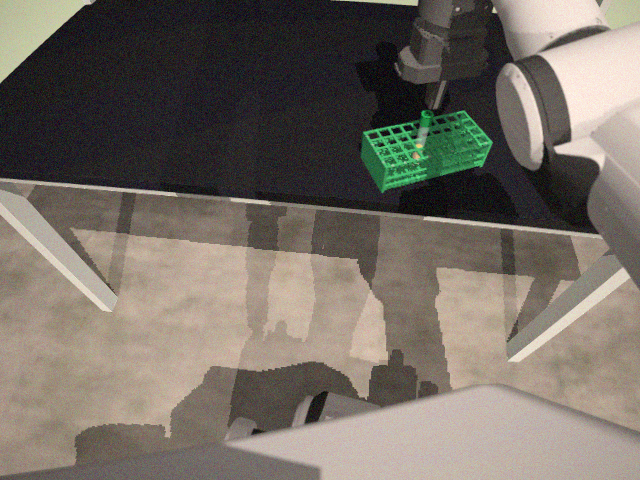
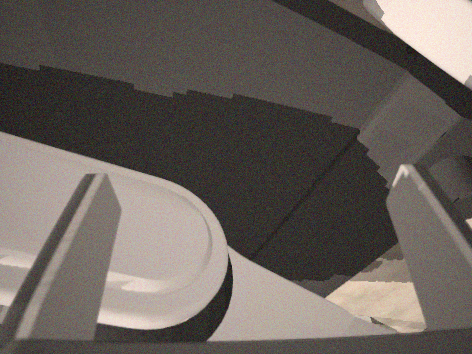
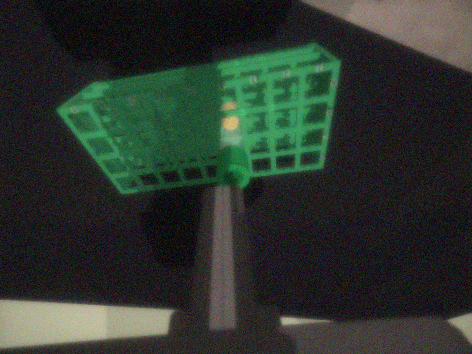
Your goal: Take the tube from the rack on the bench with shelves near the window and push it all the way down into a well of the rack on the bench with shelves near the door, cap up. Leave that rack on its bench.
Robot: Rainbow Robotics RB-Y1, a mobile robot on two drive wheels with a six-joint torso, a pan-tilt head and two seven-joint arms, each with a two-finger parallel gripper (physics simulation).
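Frame: origin at the robot's base, x ahead, y left, z up, level; metres.
Seen in the pictures: left gripper, between the fingertips: [image 2: 253, 187]; right gripper, between the fingertips: [image 1: 432, 105] [image 3: 224, 198].
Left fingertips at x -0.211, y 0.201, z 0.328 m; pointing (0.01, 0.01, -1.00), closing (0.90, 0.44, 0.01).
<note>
A point is followed by its place in that frame.
A green rack [image 1: 385, 173] @[y 0.032, x 0.415, z 0.807 m] [image 3: 322, 117] @[y 0.052, x 0.450, z 0.813 m] of square wells stands on a dark bench top [image 1: 206, 113] @[y 0.410, x 0.539, z 0.762 m]. A clear tube with a green cap [image 1: 426, 116] @[y -0.011, x 0.474, z 0.881 m] [image 3: 233, 162] @[y -0.016, x 0.473, z 0.879 m] stands cap up at the rack, its cap well above the rack's top grid; orange shows low in it. How deep its lower end sits is unclear. My right gripper [image 1: 433, 105] @[y -0.016, x 0.485, z 0.895 m] [image 3: 224, 198] @[y -0.016, x 0.485, z 0.895 m] is shut and empty, pointing down, its fingertips close beside the cap on the rack's far side; contact cannot be told. My left gripper [image 2: 253, 187] @[y 0.201, x -0.211, z 0.328 m] is open and empty, away from the rack.
The bench's near edge [image 1: 330, 208] @[y 0.120, x 0.422, z 0.686 m] runs below the rack, with pale legs [image 1: 62, 253] @[y 0.896, x 0.333, z 0.353 m] [image 1: 568, 315] @[y -0.487, x 0.494, z 0.373 m] and floor under it. My right arm [image 1: 584, 82] @[y -0.085, x 0.215, z 1.114 m] reaches over the bench's right side. A pale rounded robot part [image 2: 135, 235] @[y 0.102, x -0.239, z 0.290 m] lies behind the left fingers. Shelves do not show.
</note>
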